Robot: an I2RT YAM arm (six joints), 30 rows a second.
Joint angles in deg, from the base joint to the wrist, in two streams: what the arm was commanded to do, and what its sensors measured. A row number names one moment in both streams.
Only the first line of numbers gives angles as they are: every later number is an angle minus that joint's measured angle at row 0.
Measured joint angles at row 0:
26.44 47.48 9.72 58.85 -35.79 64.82
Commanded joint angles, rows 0 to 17:
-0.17 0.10 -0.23 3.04 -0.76 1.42
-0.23 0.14 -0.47 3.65 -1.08 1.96
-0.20 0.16 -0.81 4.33 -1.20 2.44
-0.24 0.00 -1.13 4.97 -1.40 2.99
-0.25 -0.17 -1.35 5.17 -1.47 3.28
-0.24 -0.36 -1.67 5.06 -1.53 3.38
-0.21 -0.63 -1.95 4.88 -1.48 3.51
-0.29 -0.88 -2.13 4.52 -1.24 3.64
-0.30 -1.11 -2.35 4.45 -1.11 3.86
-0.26 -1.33 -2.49 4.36 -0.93 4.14
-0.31 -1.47 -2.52 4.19 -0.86 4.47
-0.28 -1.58 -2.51 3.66 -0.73 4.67
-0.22 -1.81 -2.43 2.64 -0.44 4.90
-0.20 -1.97 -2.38 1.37 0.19 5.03
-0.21 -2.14 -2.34 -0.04 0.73 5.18
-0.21 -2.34 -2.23 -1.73 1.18 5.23
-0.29 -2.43 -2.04 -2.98 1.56 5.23
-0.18 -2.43 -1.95 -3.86 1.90 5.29
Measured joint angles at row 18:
-0.24 -2.12 -2.45 -2.62 0.22 4.41
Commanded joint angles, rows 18 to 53:
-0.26 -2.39 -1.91 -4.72 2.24 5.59
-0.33 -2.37 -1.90 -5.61 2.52 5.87
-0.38 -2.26 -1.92 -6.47 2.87 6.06
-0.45 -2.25 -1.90 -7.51 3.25 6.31
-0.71 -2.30 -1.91 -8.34 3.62 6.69
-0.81 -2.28 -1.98 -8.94 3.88 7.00
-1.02 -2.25 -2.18 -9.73 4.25 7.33
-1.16 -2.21 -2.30 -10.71 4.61 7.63
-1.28 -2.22 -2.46 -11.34 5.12 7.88
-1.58 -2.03 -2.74 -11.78 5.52 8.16
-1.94 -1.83 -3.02 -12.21 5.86 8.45
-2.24 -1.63 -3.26 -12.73 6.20 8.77
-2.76 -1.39 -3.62 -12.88 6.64 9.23
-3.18 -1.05 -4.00 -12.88 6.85 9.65
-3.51 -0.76 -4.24 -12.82 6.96 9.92
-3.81 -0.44 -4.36 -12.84 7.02 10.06
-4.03 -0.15 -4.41 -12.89 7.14 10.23
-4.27 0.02 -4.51 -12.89 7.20 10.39
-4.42 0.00 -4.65 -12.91 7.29 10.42
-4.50 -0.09 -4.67 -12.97 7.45 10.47
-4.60 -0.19 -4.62 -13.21 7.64 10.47
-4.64 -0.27 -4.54 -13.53 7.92 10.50
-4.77 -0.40 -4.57 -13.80 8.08 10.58
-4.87 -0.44 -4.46 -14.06 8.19 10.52
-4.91 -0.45 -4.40 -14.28 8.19 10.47
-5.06 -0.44 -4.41 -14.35 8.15 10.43
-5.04 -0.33 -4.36 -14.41 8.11 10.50
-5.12 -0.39 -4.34 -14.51 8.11 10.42
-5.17 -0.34 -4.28 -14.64 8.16 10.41
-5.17 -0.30 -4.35 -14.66 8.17 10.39
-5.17 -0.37 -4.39 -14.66 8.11 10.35
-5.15 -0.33 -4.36 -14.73 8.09 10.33
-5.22 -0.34 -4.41 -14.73 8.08 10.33
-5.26 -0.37 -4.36 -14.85 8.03 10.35
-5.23 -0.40 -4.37 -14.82 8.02 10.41
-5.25 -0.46 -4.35 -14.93 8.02 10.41
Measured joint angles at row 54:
-5.21 -0.21 -4.70 -17.25 7.80 10.16
